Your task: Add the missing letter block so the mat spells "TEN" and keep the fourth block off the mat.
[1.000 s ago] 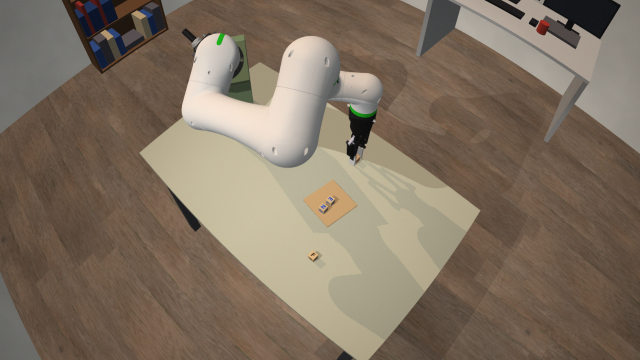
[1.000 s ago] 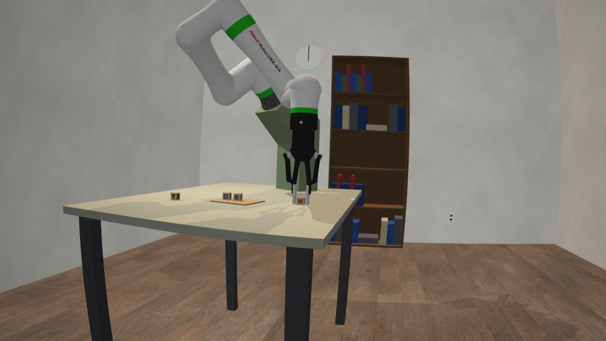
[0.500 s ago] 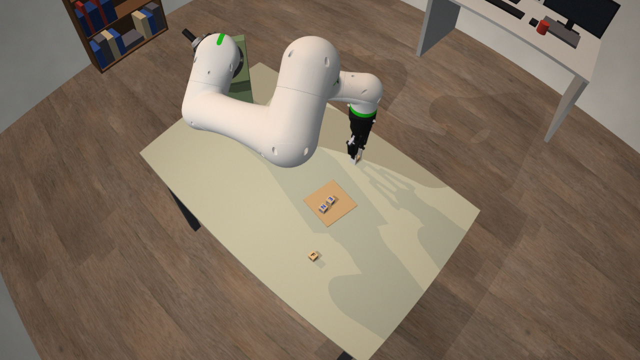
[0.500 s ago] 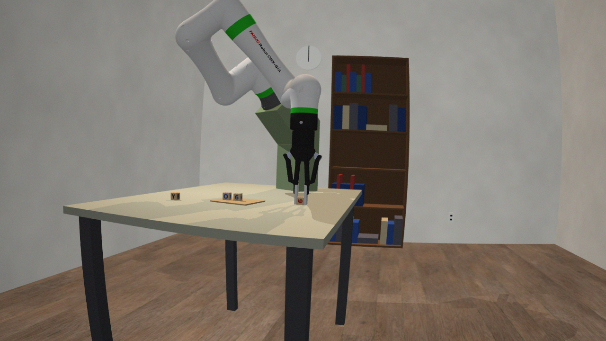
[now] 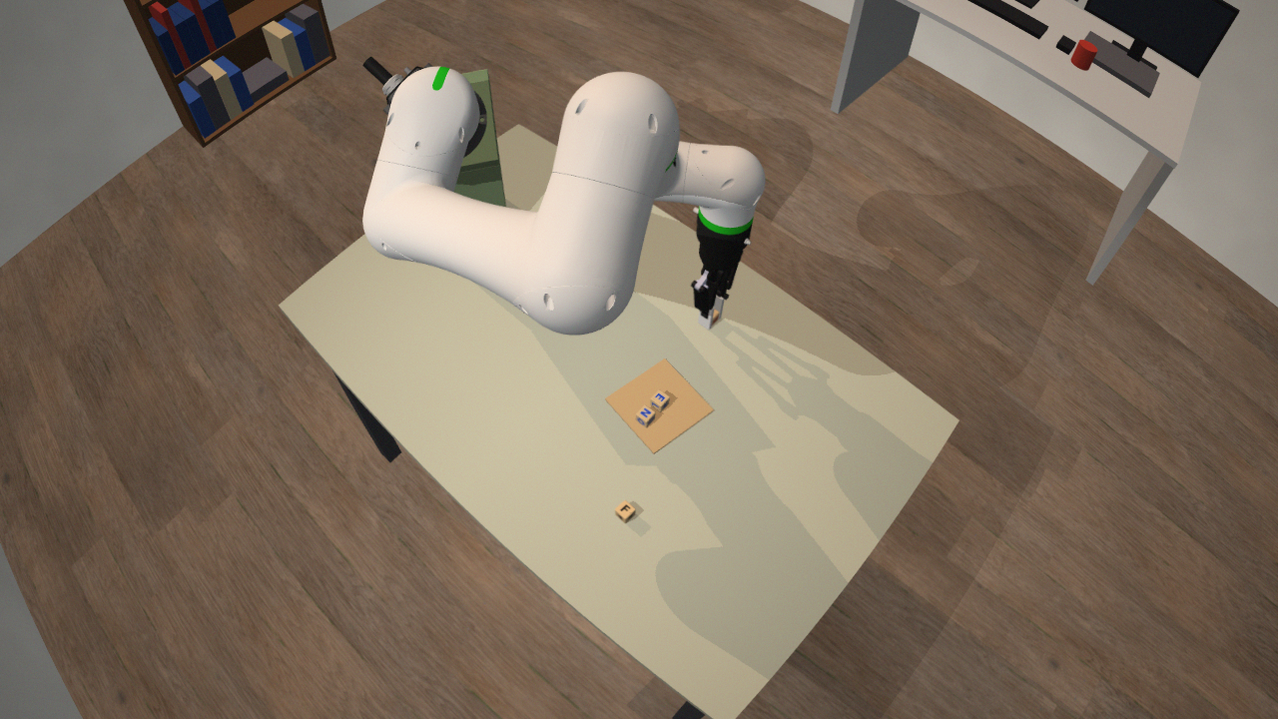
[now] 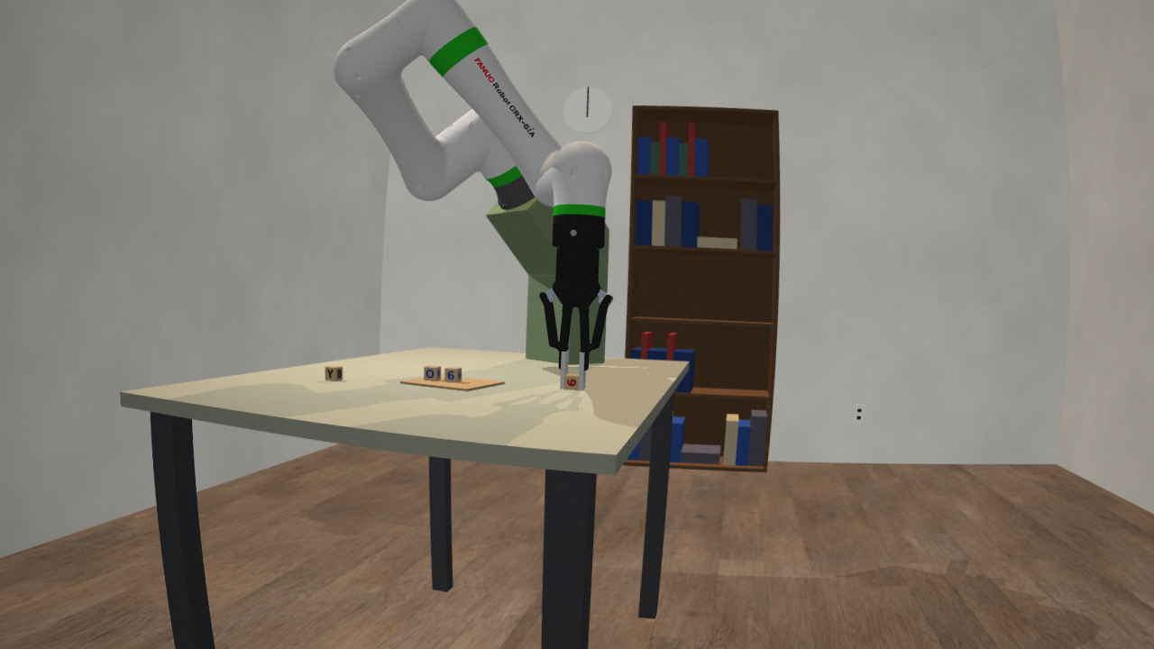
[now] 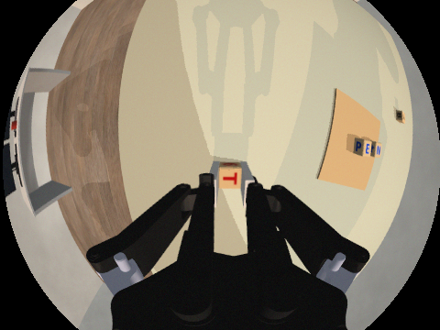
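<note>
The mat is 22 cm to the right of my hand, 3 cm below it and 1 cm ahead of it.
</note>
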